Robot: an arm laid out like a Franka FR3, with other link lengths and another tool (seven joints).
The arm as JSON. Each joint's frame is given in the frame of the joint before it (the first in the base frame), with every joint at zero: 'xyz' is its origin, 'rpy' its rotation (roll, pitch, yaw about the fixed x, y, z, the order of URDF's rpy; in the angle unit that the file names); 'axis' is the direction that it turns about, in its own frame. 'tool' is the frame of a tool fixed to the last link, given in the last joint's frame.
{
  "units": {
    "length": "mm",
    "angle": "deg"
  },
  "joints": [
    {
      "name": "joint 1",
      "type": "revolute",
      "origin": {
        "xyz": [
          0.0,
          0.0,
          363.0
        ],
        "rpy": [
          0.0,
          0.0,
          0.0
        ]
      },
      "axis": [
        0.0,
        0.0,
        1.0
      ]
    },
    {
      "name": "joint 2",
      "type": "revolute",
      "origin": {
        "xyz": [
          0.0,
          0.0,
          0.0
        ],
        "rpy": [
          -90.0,
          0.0,
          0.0
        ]
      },
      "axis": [
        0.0,
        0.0,
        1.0
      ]
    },
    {
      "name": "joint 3",
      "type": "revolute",
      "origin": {
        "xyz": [
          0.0,
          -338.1,
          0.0
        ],
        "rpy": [
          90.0,
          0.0,
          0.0
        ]
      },
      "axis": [
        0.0,
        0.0,
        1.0
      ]
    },
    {
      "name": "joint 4",
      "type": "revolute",
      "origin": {
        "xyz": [
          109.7,
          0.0,
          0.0
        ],
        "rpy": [
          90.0,
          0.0,
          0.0
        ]
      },
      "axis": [
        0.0,
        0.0,
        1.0
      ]
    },
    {
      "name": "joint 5",
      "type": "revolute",
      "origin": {
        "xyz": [
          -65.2,
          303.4,
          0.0
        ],
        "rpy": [
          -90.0,
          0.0,
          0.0
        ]
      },
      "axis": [
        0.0,
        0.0,
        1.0
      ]
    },
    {
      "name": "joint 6",
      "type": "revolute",
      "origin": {
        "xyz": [
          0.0,
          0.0,
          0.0
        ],
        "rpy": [
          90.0,
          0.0,
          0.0
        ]
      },
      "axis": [
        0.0,
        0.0,
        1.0
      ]
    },
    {
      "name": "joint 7",
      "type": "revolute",
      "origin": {
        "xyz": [
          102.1,
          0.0,
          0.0
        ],
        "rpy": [
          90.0,
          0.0,
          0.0
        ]
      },
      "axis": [
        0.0,
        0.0,
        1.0
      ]
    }
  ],
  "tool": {
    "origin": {
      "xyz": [
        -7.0,
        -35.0,
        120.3
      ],
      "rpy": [
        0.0,
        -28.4,
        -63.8
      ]
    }
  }
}
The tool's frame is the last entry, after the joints.
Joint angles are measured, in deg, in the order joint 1, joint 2, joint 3, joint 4, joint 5, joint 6, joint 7. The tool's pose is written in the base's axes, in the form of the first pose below.
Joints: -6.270 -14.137 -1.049 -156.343 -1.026 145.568 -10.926
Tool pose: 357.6 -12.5 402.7 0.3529 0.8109 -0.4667 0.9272 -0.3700 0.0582
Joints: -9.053 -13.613 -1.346 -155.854 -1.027 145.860 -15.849
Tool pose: 357.0 -33.2 402.6 0.3283 0.8197 -0.4694 0.9384 -0.3397 0.0630
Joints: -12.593 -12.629 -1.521 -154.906 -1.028 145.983 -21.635
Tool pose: 356.6 -58.8 401.9 0.2985 0.8280 -0.4746 0.9500 -0.3054 0.0648
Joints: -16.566 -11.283 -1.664 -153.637 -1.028 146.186 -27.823
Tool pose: 355.7 -88.0 400.7 0.2685 0.8347 -0.4809 0.9604 -0.2706 0.0666
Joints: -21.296 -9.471 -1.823 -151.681 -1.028 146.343 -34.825
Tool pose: 354.1 -124.4 400.1 0.2386 0.8391 -0.4889 0.9695 -0.2348 0.0703
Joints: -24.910 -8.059 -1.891 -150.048 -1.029 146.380 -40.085
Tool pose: 351.2 -152.6 399.8 0.2161 0.8411 -0.4959 0.9755 -0.2077 0.0727
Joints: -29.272 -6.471 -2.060 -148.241 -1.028 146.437 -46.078
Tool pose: 344.0 -187.1 399.1 0.1947 0.8414 -0.5042 0.9804 -0.1825 0.0740
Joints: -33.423 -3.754 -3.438 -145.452 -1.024 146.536 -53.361
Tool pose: 333.9 -231.6 395.7 0.1673 0.8417 -0.5133 0.9857 -0.1522 0.0716
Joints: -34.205 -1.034 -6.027 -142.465 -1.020 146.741 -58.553
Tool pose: 330.7 -264.0 392.9 0.1409 0.8400 -0.5239 0.9900 -0.1204 0.0731
